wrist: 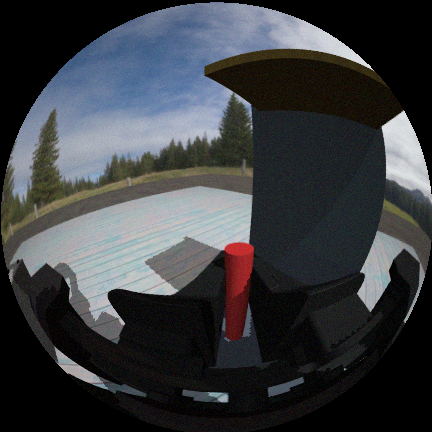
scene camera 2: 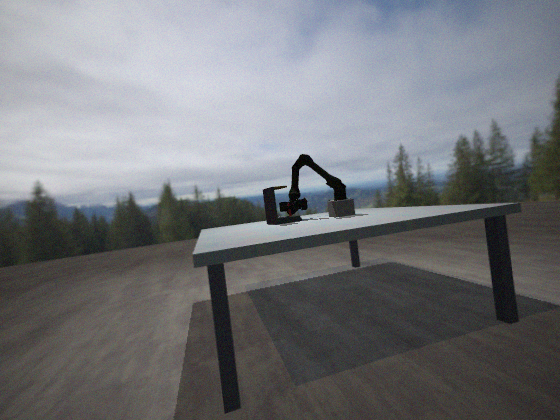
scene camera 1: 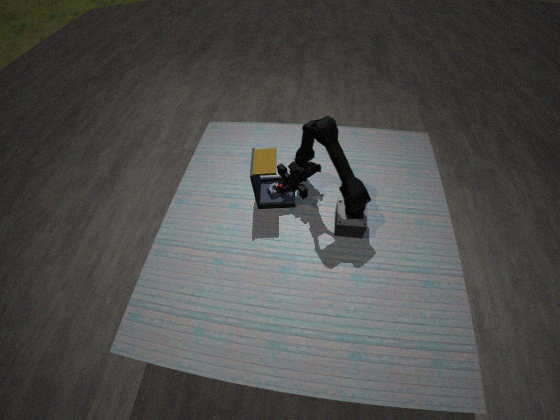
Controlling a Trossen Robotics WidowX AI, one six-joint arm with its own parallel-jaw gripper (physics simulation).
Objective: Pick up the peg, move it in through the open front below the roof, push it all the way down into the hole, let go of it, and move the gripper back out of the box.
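Places are measured from the arm's base along level axes (x ahead, y left, z up), in centimetres.
Pixels of known places: gripper, fingertip midpoint: (wrist: pixel 234 255) (scene camera 2: pixel 286 207) (scene camera 1: pixel 276 191); arm's base at its link origin: (scene camera 2: pixel 340 199) (scene camera 1: pixel 354 211).
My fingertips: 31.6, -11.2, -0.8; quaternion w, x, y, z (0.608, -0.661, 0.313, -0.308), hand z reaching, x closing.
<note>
For each thing: its top centre in the pictures, then the offset to it from my fingertips, as dx, dy, dz. "pt": a spot on its surface instead.
- red peg at its top centre: (wrist: pixel 242 251) (scene camera 1: pixel 281 184) (scene camera 2: pixel 288 203) -2.3, -1.9, +2.3
- yellow roof at its top centre: (wrist: pixel 315 63) (scene camera 1: pixel 272 160) (scene camera 2: pixel 279 187) +0.8, -5.4, +13.3
- dark base at a spot on its surface: (wrist: pixel 237 356) pt -3.7, -3.7, -8.3
The red peg (scene camera 1: pixel 281 185) (scene camera 2: pixel 290 212) (wrist: pixel 239 290) stands about upright between my fingers. My gripper (scene camera 1: pixel 283 188) (wrist: pixel 234 255) is shut on it, and the peg's top sticks up above the fingertips. The box has a yellow roof (scene camera 1: pixel 264 161) (scene camera 2: pixel 279 188) (wrist: pixel 300 82), a dark back wall (scene camera 1: pixel 255 189) (scene camera 2: pixel 270 206) (wrist: pixel 315 190) and a dark base (scene camera 1: pixel 276 205) (wrist: pixel 237 356). The peg and fingertips are low over the base, on the open side in front of the wall. The peg's lower end shows in the wrist view, with base surface behind it. The hole cannot be made out.
The roof overhangs from the top of the wall, higher than the fingers. The arm's grey mounting block (scene camera 1: pixel 350 227) (scene camera 2: pixel 341 207) stands to the right of the box on the pale striped table (scene camera 1: pixel 300 310) (scene camera 2: pixel 350 230). Shadows of the arm and box fall on the table.
</note>
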